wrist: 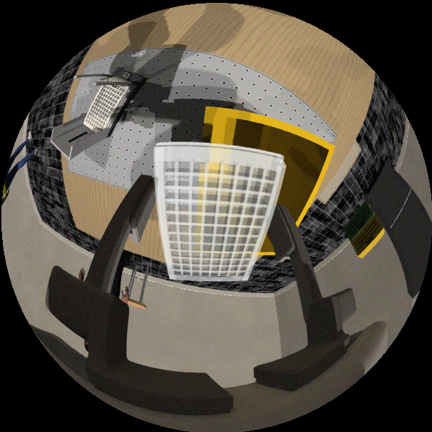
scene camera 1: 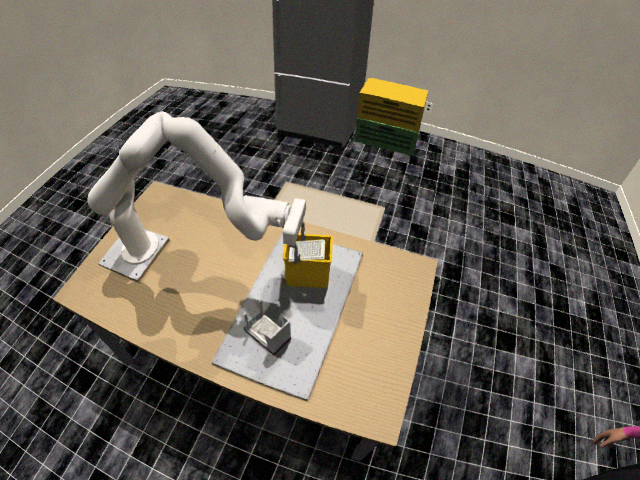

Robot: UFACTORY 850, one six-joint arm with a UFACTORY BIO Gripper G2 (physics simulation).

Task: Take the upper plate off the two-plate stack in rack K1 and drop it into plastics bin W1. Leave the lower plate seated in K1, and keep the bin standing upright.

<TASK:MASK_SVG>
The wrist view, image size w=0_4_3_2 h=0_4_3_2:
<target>gripper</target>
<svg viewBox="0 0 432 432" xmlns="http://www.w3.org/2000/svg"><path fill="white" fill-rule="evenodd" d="M29 324L50 356L94 396L138 419L191 432L252 431L281 424L316 410L349 389L377 363L386 351L388 326L384 321L376 321L352 335L344 333L342 323L356 312L353 290L346 288L324 298L320 295L316 274L288 206L276 203L268 228L276 260L283 262L290 259L306 323L306 347L283 358L253 367L255 382L222 388L205 372L163 370L128 360L128 304L110 294L126 239L130 236L132 241L140 241L156 201L154 177L142 174L130 187L109 221L97 245L85 280L81 281L58 265L53 266L45 297L46 308L67 328L88 341L87 358L57 335Z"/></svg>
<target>yellow plastics bin W1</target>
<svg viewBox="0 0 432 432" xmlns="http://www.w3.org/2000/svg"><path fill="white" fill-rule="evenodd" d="M268 230L258 255L275 255ZM205 106L201 142L234 144L284 155L283 161L286 167L276 203L288 206L298 227L318 191L335 146L302 128L268 116L238 109Z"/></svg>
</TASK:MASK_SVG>
